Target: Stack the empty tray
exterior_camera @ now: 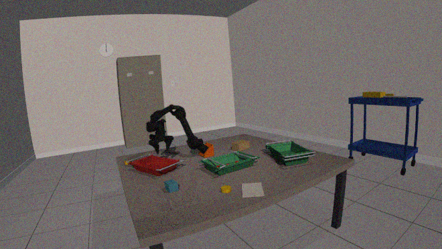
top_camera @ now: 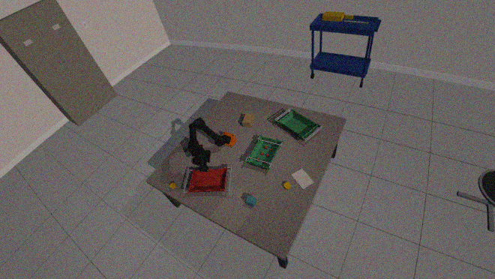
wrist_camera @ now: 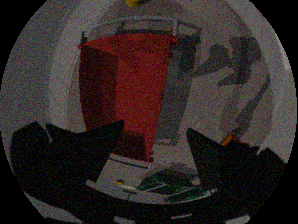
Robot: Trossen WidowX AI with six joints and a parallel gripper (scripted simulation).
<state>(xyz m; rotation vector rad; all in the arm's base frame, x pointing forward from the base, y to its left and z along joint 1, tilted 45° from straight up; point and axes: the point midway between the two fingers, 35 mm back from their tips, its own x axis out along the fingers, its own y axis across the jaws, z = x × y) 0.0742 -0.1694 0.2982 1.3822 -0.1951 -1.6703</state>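
Now: the red tray 5 cm ahead of my gripper tip, 8 cm to the right of it and 5 cm below it. Round my gripper tip: white card: 65 cm ahead, 29 cm to the left, 9 cm below; then teal block: 42 cm ahead, 5 cm to the right, 7 cm below; then tan box: 5 cm behind, 62 cm to the left, 7 cm below.
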